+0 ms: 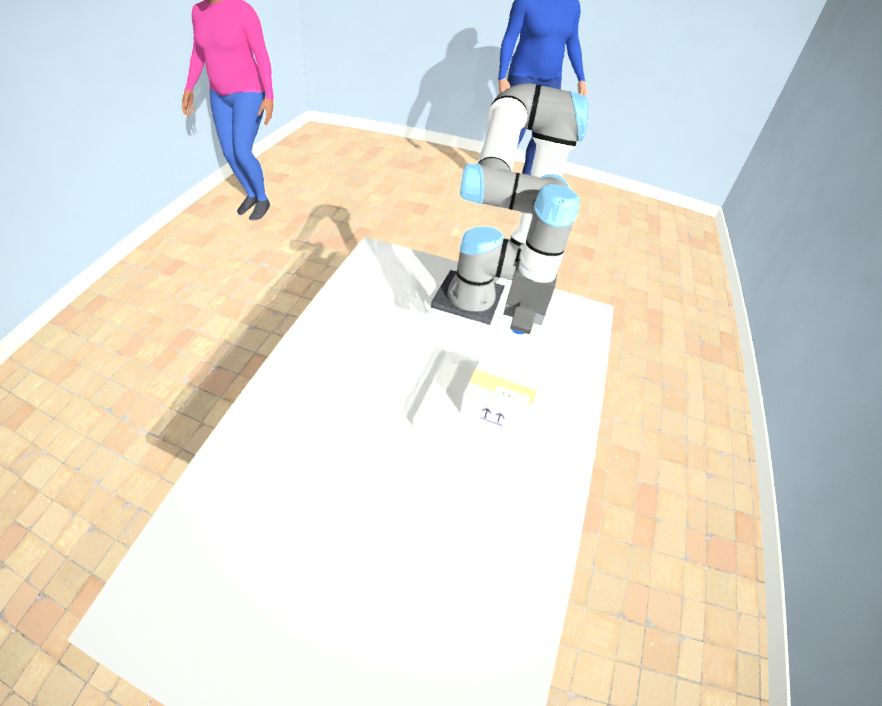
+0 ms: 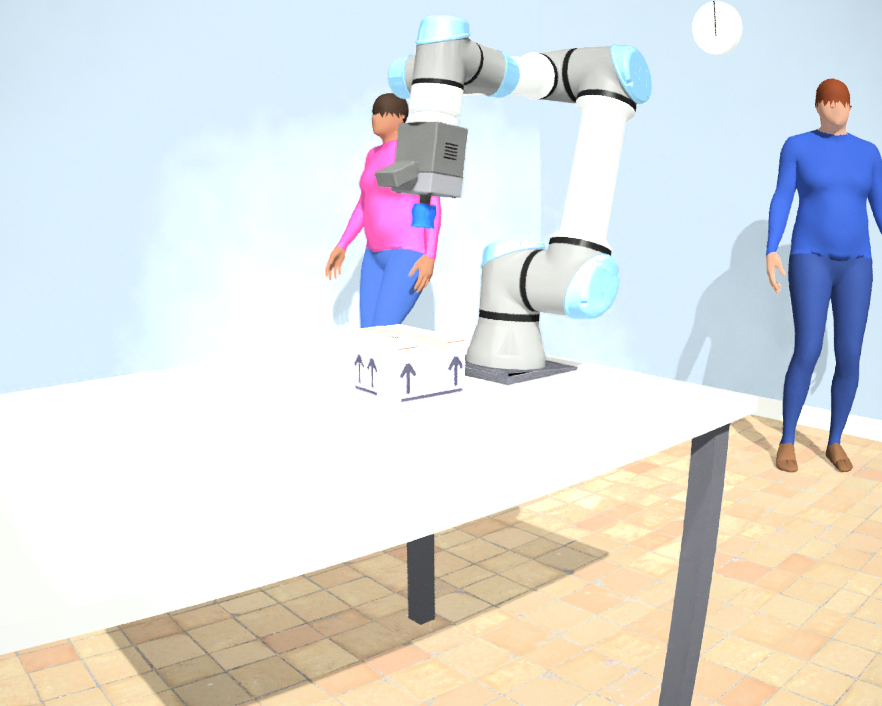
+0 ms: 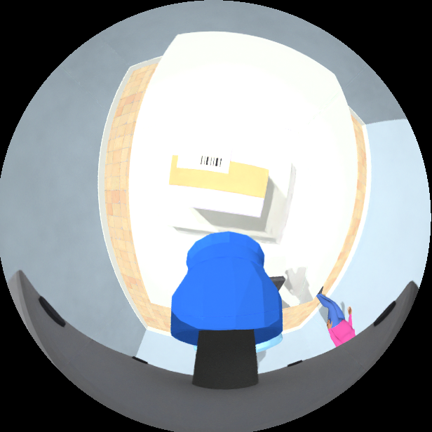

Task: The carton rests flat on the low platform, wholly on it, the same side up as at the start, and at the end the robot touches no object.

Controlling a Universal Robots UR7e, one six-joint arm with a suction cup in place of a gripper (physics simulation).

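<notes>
The white carton with a yellow band and a barcode label stands upright, its printed arrows pointing up. It appears to rest flat on the low white platform. A margin of platform shows beside the carton and on its robot side; the other platform edges blend into the white table, so I cannot tell the margin there. My gripper, a blue suction cup, is off and empty. It hangs well above the carton's height, towards the robot base, touching nothing.
The white table carries the robot base plate behind the carton. A person in pink and a person in blue stand on the floor beyond the table.
</notes>
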